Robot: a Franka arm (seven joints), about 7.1 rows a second.
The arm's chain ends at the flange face. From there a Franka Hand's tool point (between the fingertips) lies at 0.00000 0.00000 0.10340 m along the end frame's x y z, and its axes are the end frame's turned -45 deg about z.
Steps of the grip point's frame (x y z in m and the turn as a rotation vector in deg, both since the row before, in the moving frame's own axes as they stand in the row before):
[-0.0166 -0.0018 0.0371 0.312 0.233 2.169]
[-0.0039 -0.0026 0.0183 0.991 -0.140 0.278]
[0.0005 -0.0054 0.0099 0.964 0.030 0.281]
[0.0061 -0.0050 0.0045 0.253 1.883 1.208]
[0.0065 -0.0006 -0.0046 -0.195 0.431 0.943]
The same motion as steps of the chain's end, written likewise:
[-0.0129 0.0112 0.0371 0.385 -0.056 2.169]
[-0.0032 0.0020 0.0183 0.602 -0.800 0.278]
[-0.0023 -0.0029 0.0099 0.703 -0.660 0.281]
[-0.0013 -0.0051 0.0046 1.510 1.153 1.208]
[0.0034 -0.0047 -0.0046 0.167 0.443 0.943]

